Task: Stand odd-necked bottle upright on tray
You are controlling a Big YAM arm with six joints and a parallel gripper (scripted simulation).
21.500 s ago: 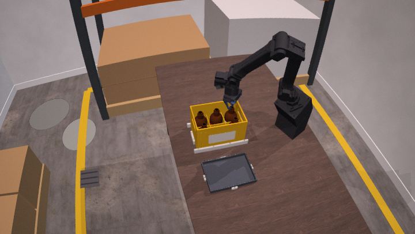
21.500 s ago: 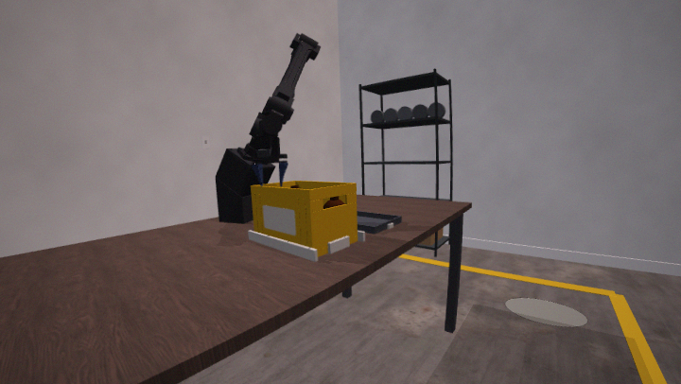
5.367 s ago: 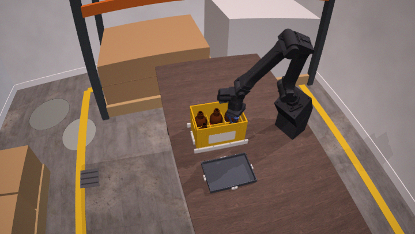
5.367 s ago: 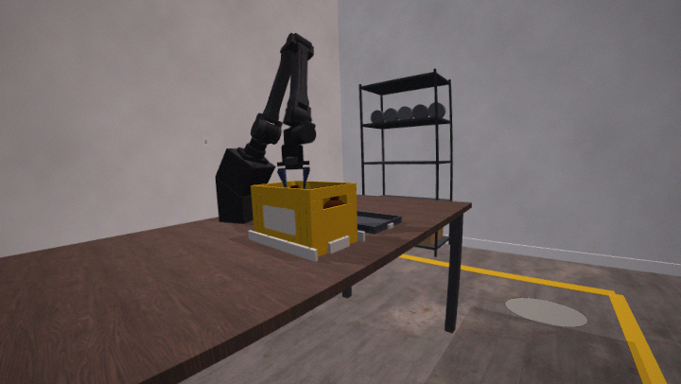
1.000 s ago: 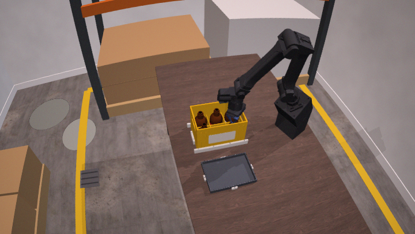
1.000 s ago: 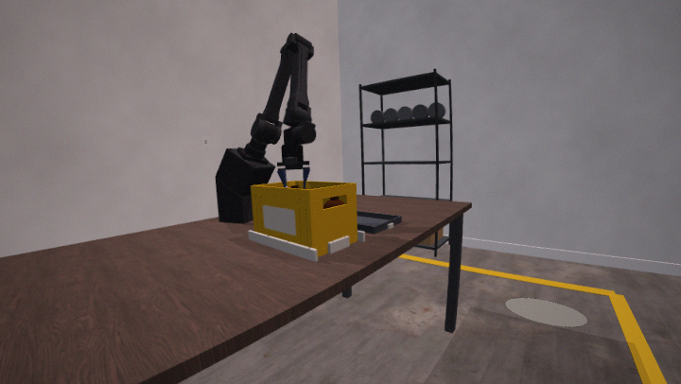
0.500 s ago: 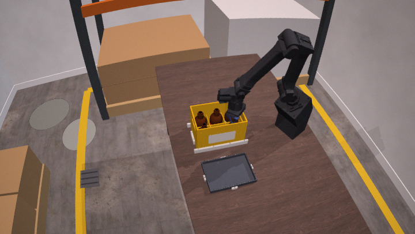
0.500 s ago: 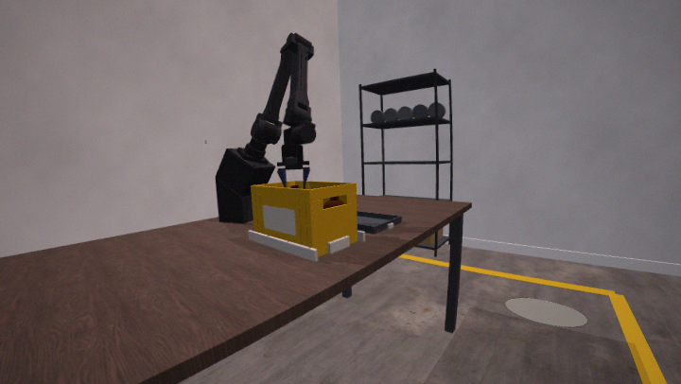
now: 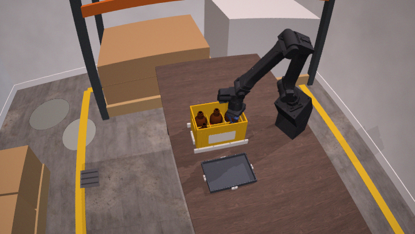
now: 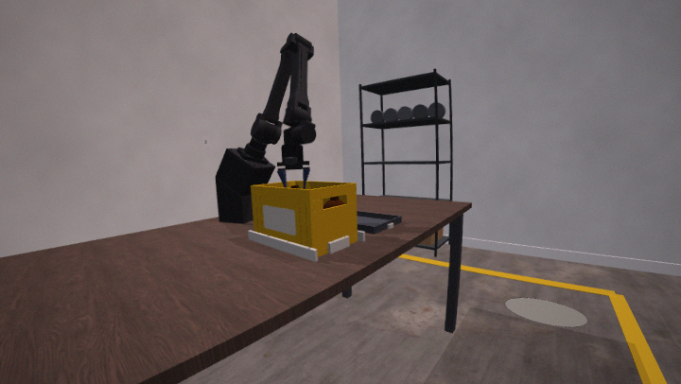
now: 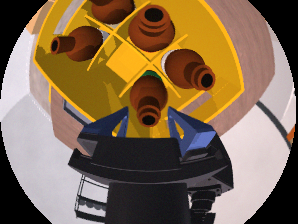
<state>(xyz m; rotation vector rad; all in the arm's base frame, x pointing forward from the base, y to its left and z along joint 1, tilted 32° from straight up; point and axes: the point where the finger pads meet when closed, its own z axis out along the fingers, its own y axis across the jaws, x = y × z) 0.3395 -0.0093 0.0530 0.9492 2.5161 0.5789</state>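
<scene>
Right now the glass bottle is 170 mm ahead of my hand, 30 mm to the left of it and 60 mm below it. The rest, counted from my hand: dark tray 60 mm ahead, 240 mm to the left, 140 mm below; then yellow crate 90 mm ahead, 30 mm to the right, 70 mm below.
</scene>
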